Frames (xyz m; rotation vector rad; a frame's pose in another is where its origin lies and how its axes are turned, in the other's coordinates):
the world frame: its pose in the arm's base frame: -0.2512 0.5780 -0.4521 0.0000 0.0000 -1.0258
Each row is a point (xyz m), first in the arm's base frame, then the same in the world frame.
Working: the arm's base frame: its pose in the world frame: 0.6245 -0.0848 0.4521 0.0000 0.0000 1.0258

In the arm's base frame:
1: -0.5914 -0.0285 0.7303
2: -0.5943 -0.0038 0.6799
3: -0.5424 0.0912 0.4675
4: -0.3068 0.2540 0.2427
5: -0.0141 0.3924 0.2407
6: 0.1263 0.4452 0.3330
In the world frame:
1: 0.3423 -0.6053 1.1824
2: 0.3196 -0.5950 1.1320
3: 0.2653 -0.5014 0.9196
4: 0.2482 -0.2155 0.6948
5: 0.2816 0.1065 0.6928
6: 0.3093 0.2540 0.7851

